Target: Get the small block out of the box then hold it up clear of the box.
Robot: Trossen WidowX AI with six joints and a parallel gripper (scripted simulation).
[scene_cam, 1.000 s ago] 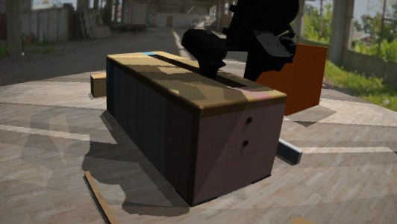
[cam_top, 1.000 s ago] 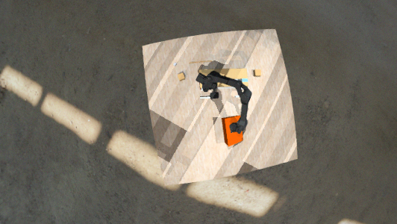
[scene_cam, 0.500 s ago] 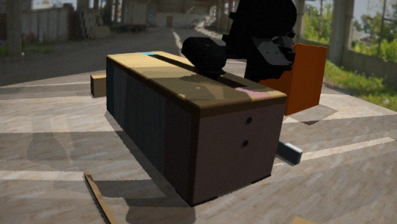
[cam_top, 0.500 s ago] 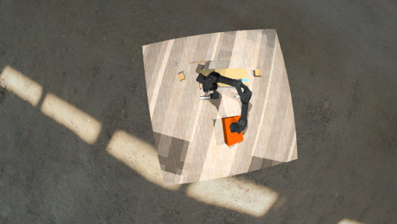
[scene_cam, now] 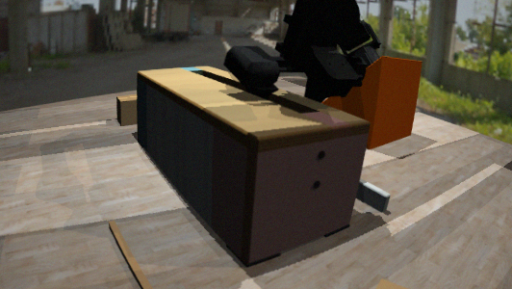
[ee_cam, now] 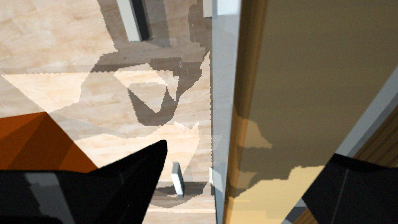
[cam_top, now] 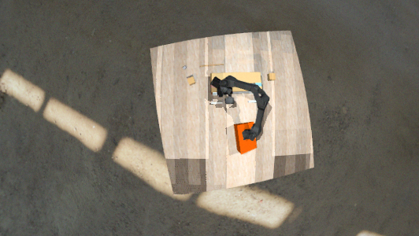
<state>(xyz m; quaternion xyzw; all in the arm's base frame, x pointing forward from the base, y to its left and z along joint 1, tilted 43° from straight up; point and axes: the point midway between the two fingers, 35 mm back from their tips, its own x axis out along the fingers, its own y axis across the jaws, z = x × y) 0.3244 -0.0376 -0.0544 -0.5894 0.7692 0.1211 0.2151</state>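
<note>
Right now my gripper tip is 5 cm to the left of the wooden-topped box, 2 cm short of it and 2 cm above it. Round my gripper tip: blue block 4 cm ahead, 3 cm to the right; then thin wooden strip 27 cm ahead, 8 cm below, 7 cm to the left.
</note>
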